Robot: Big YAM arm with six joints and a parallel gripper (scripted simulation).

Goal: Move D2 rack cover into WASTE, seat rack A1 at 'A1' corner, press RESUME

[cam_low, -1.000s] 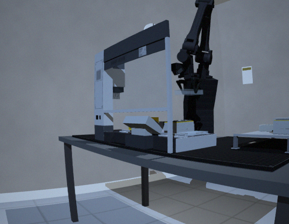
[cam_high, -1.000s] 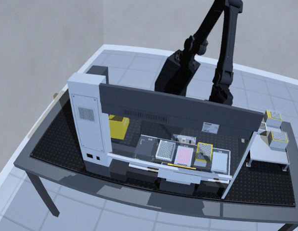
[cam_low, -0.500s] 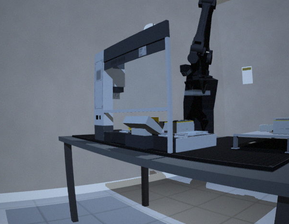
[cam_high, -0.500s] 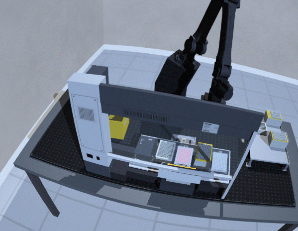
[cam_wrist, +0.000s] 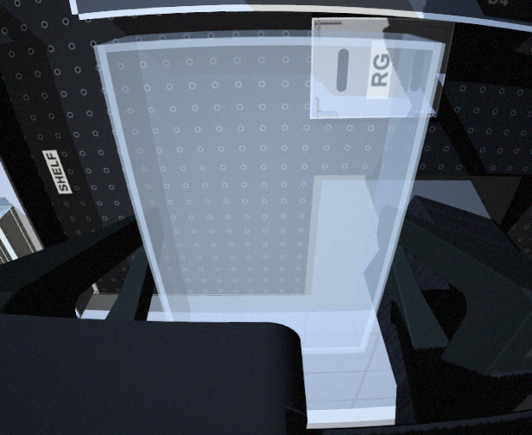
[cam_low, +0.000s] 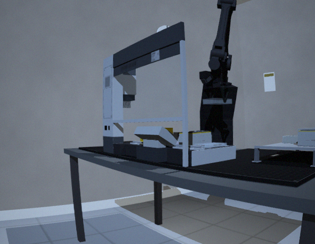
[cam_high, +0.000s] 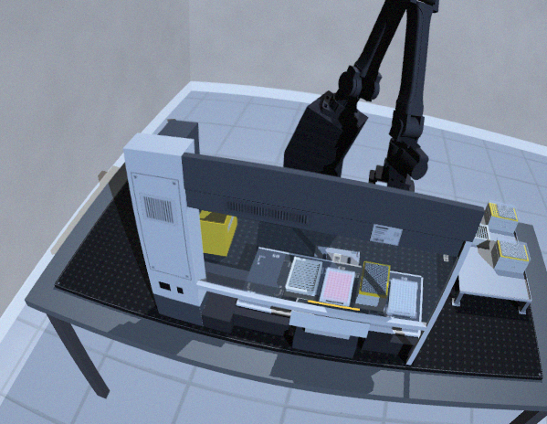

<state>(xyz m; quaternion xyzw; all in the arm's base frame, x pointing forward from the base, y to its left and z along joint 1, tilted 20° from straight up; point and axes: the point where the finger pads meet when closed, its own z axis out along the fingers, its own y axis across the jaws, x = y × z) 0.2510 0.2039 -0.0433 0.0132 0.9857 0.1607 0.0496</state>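
Right now my hand is 530 mm to the left of the yellow waste bin and 220 mm above it. From my hand the other things lie so: clear cover (right at my hand); then tip rack (170 mm ahead, 10 mm to the left, 170 mm below); then pink plate (170 mm ahead, 100 mm to the right, 200 mm below).
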